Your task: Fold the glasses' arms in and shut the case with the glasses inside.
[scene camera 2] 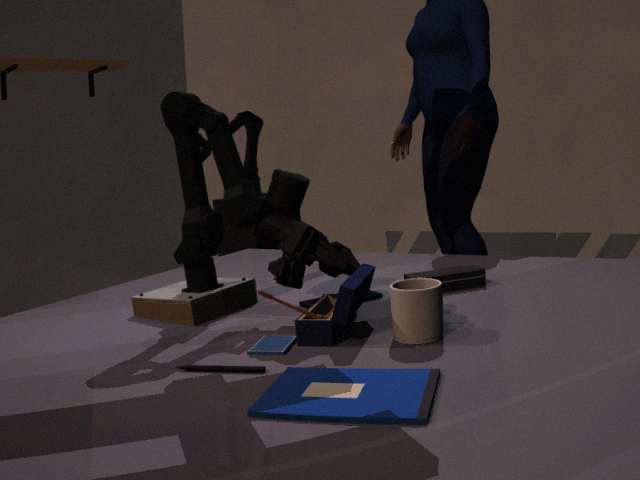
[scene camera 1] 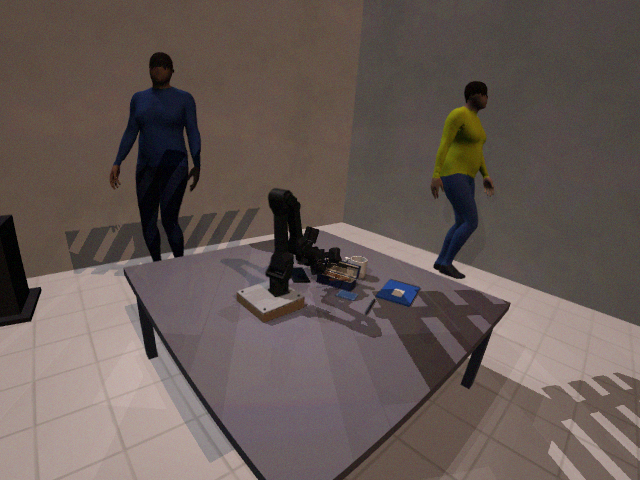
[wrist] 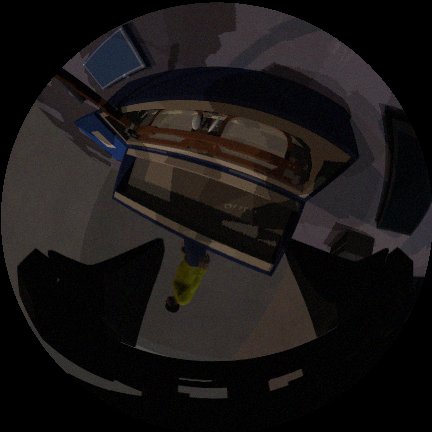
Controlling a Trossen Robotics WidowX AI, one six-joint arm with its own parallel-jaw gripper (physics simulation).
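Pixels of known places: gripper, between the fingertips: point(wrist: 226, 245); arm's base, origin of its link: point(scene camera 2: 202, 288) point(scene camera 1: 278, 291).
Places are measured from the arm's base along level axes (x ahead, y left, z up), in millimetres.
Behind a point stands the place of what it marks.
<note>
The navy case point(scene camera 1: 336, 283) @[x 289, y 1, z -27 mm] point(scene camera 2: 314, 332) @[x 346, y -47, z -25 mm] point(wrist: 225, 86) @[x 272, y 36, z -16 mm] stands open on the table, its lid point(scene camera 2: 353, 294) @[x 405, y -18, z 35 mm] point(wrist: 215, 200) @[x 347, y 69, z 12 mm] tilted up on the mug's side. The brown glasses point(scene camera 2: 284, 303) @[x 269, y -32, z 10 mm] point(wrist: 200, 140) @[x 315, y 38, z -10 mm] lie in it. One arm sticks out over the case's end, at upper left in the wrist view; the other arm seems to lie along the frame inside, hard to tell in the dim light. My black gripper point(scene camera 1: 334, 254) @[x 329, y 86, z 41 mm] point(scene camera 2: 351, 264) @[x 329, y 86, z 41 mm] point(wrist: 226, 245) @[x 329, y 86, z 41 mm] is open and empty, above the case close to the raised lid; its contact with the lid cannot be told.
A beige mug point(scene camera 1: 361, 267) @[x 452, y 23, z 11 mm] point(scene camera 2: 416, 312) @[x 487, y 26, z 4 mm] stands behind the lid. A small blue card point(scene camera 1: 346, 295) @[x 277, y -85, z -43 mm] point(scene camera 2: 271, 344) @[x 287, y -86, z -43 mm] point(wrist: 115, 57), a pen point(scene camera 1: 370, 306) @[x 298, y -208, z -39 mm] point(scene camera 2: 222, 368) @[x 308, y -204, z -41 mm] and a blue notebook point(scene camera 1: 408, 289) @[x 567, y -183, z -40 mm] point(scene camera 2: 392, 392) @[x 566, y -152, z -40 mm] lie nearby. A dark box point(scene camera 2: 460, 279) @[x 385, y 349, z -26 mm] and a dark flat object point(scene camera 1: 299, 275) @[x 201, y 165, z -40 mm] point(wrist: 407, 175) lie beyond.
</note>
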